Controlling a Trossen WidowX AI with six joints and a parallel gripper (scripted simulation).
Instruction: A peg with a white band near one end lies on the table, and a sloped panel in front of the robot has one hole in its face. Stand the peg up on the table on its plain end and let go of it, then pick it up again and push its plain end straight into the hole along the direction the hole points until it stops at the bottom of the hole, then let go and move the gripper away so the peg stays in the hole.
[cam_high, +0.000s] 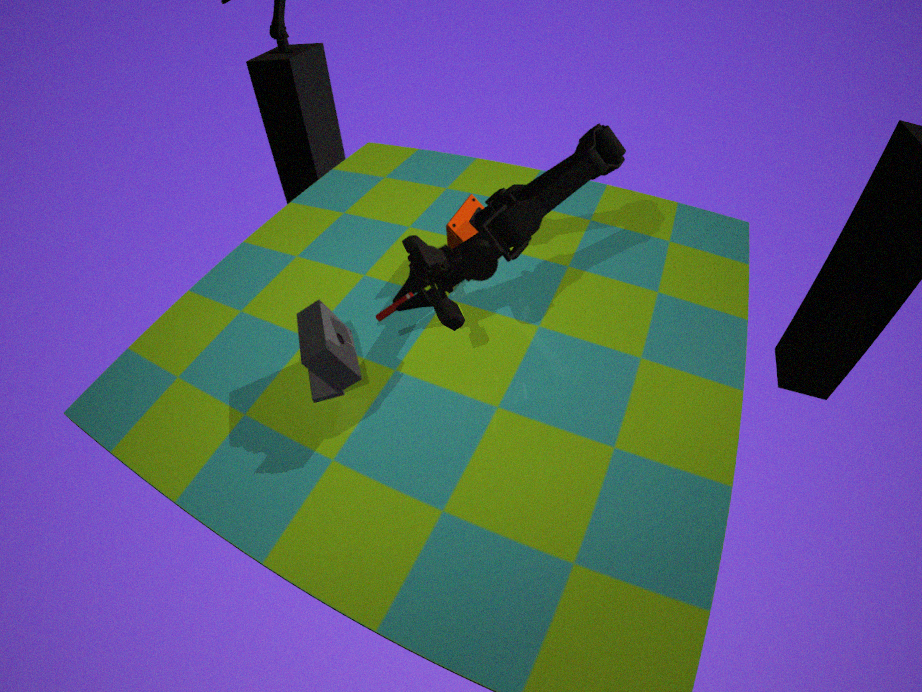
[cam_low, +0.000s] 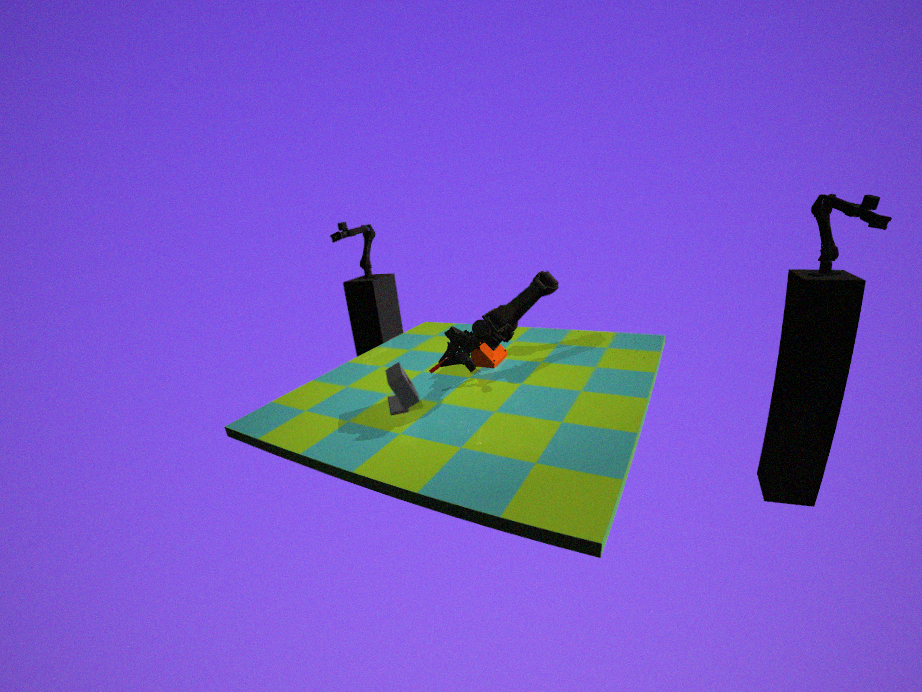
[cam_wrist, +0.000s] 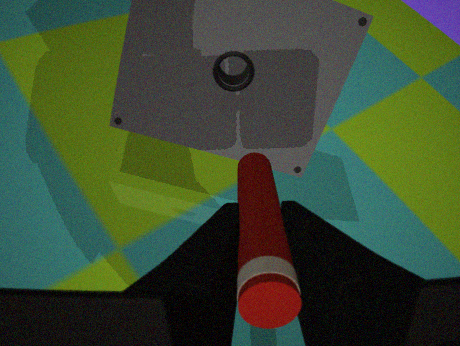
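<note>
Right now the grey sloped panel is 100 mm ahead of my gripper tip, 100 mm to the right of it and 40 mm below it. Round my gripper tip: grey foot: 110 mm ahead, 120 mm to the right, 110 mm below; peg: 10 mm behind, 10 mm to the left, 10 mm above.
</note>
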